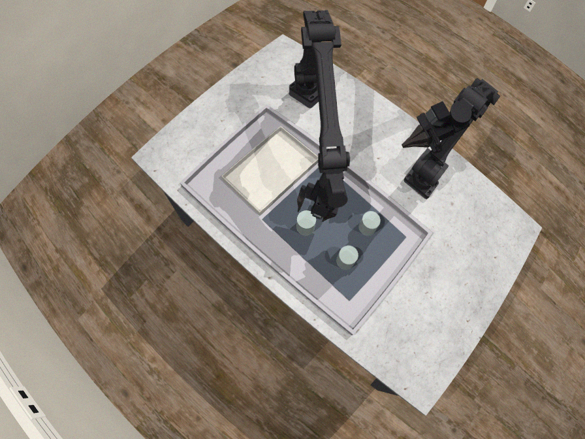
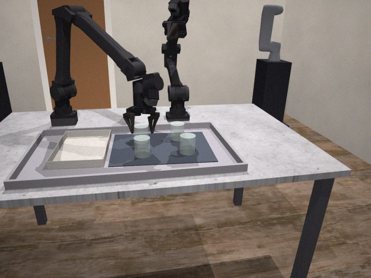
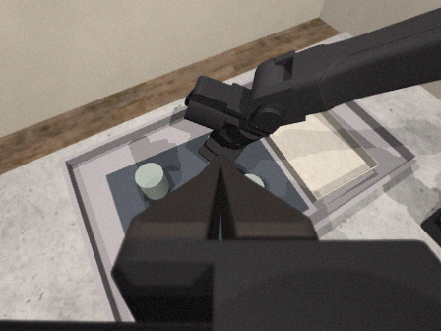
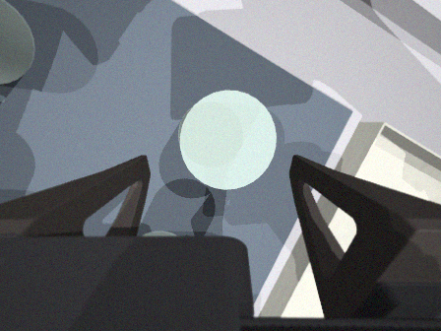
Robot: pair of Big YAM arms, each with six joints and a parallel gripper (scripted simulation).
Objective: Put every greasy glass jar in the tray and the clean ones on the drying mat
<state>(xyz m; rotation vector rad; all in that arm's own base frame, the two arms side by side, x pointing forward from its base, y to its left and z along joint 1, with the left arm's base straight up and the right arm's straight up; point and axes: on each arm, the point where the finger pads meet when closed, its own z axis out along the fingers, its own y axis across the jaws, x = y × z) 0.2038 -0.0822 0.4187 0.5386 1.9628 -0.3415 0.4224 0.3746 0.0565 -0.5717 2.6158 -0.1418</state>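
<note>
Right now my right hand is 60 mm past the cream tray, 240 mm to the left of it and 90 mm above it. From my right hand the other things lie so: dark drying mat (50 mm behind, 80 mm to the left, 90 mm below).
</note>
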